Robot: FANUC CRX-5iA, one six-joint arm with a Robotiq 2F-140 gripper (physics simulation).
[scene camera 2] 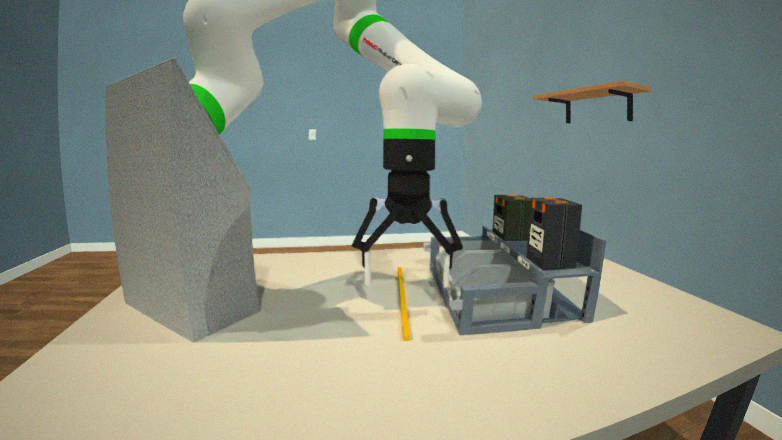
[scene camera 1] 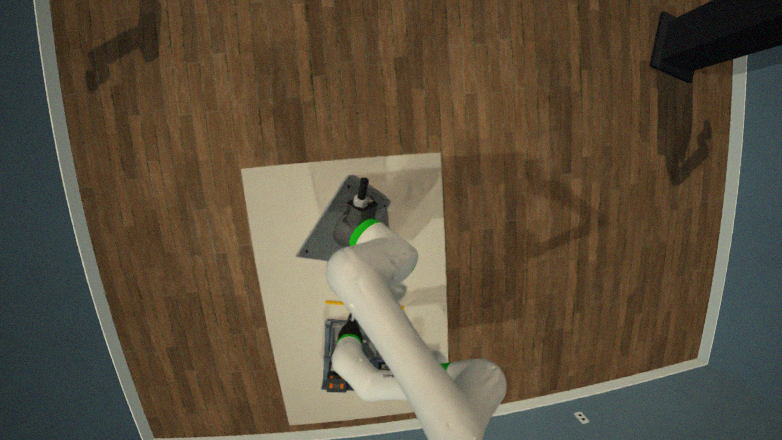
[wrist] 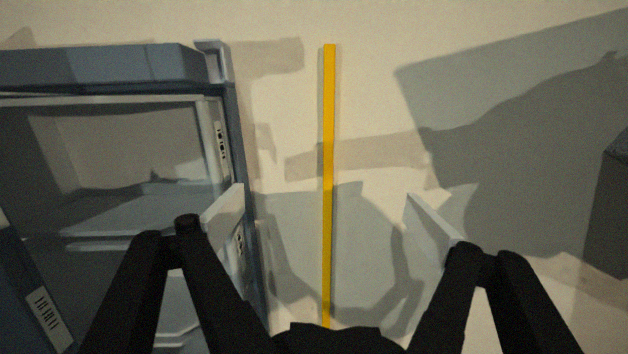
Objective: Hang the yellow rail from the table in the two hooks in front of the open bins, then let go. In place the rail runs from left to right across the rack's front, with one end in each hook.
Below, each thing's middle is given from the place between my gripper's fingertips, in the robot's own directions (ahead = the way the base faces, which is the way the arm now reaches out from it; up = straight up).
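Yellow rail (wrist: 329, 49): 6 cm to the left of my hand, 1 cm behind it and 5 cm below it. Counted from my hand as well: the green case (scene camera 2: 511, 218), 10 cm above, 25 cm ahead and 22 cm to the left; the dark case (scene camera 2: 554, 227), 11 cm above, 28 cm ahead and 1 cm to the right.
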